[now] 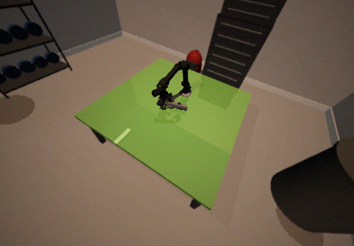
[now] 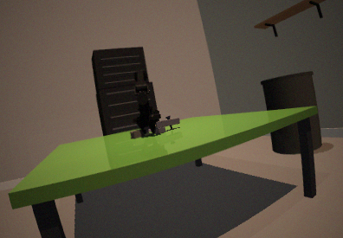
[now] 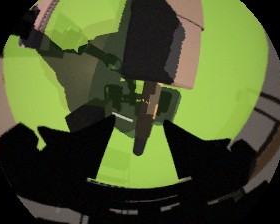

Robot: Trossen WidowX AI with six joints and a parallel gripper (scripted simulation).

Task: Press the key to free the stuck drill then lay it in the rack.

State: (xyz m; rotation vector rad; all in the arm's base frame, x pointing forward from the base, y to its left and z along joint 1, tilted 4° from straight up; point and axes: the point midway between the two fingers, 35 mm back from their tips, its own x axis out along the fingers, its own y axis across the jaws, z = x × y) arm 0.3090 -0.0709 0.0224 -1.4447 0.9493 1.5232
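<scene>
The tan drill lies 20 mm behind my gripper tip, 40 mm to the left of it and 30 mm above it. Also, from my gripper tip: grey block 50 mm behind, 130 mm to the left, 30 mm above.
</scene>
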